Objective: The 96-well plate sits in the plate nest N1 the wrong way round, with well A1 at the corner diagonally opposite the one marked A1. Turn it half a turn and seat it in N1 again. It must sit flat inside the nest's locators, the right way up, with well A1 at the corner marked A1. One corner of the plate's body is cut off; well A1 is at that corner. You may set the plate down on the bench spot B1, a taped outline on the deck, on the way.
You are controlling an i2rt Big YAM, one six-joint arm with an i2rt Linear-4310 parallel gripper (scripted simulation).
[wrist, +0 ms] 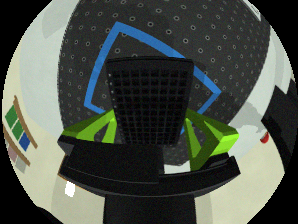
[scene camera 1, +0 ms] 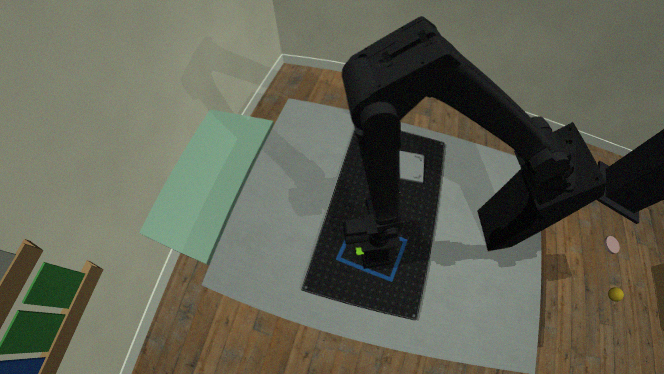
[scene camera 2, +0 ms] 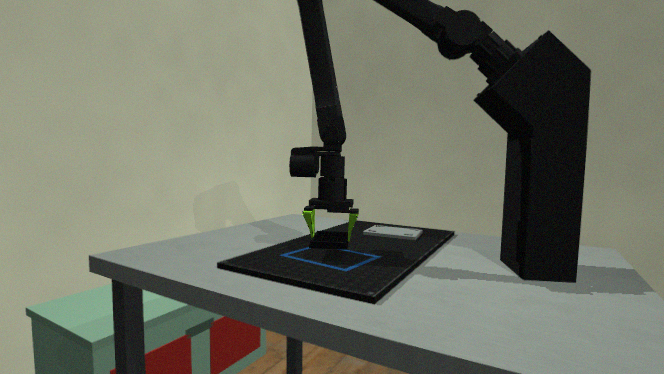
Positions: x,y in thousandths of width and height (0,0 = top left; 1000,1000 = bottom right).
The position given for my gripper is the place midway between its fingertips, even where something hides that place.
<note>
I see my gripper (scene camera 2: 498,646) and a black 96-well plate (wrist: 505,520).
My gripper is seen too in the wrist view (wrist: 505,498).
</note>
